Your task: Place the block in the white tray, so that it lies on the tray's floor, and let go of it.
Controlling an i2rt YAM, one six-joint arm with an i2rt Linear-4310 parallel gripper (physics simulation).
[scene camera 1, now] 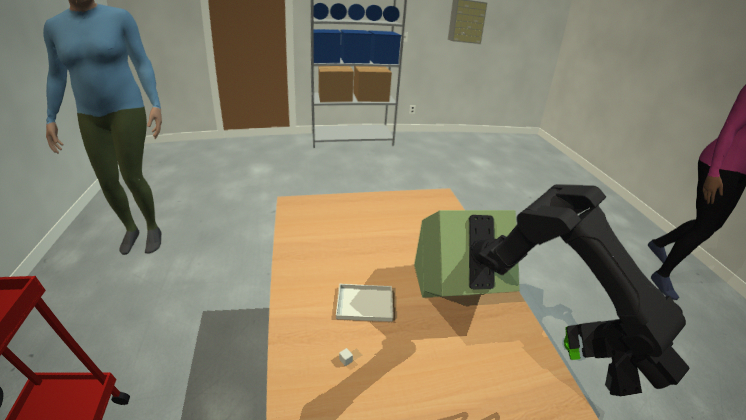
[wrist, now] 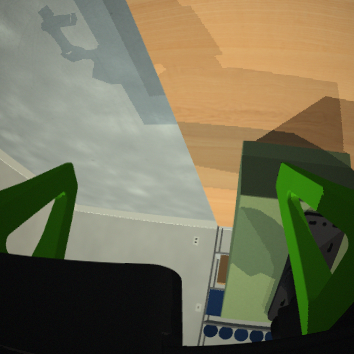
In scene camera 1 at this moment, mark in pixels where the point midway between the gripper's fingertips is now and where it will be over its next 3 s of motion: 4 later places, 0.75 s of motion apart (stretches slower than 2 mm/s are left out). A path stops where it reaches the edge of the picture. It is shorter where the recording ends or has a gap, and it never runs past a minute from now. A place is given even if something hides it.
My gripper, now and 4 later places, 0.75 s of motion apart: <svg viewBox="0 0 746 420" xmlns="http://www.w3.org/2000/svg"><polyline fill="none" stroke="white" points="584,341 546,353 492,368 429,362 414,362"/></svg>
